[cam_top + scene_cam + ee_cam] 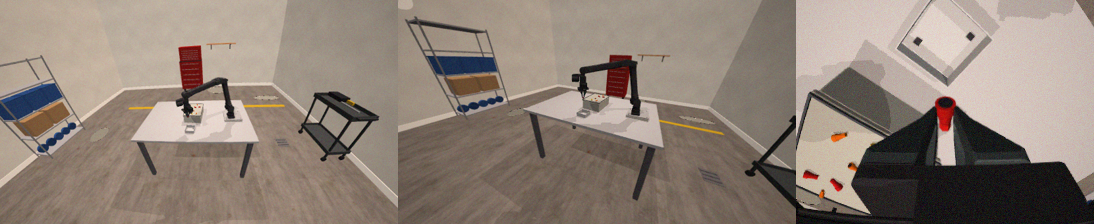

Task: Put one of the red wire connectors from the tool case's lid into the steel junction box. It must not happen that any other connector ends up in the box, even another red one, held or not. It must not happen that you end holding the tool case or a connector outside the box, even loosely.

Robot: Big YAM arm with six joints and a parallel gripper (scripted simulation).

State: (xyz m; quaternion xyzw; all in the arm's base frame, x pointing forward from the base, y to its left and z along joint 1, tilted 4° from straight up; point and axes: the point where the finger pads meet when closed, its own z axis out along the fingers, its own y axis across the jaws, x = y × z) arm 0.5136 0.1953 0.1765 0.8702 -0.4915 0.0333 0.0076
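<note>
Right now the red wire connector is 10 mm below my hand. Round my hand: tool case (50 mm behind, 270 mm to the right, 110 mm below); yellow connector (30 mm behind, 160 mm to the right, 70 mm below).
</note>
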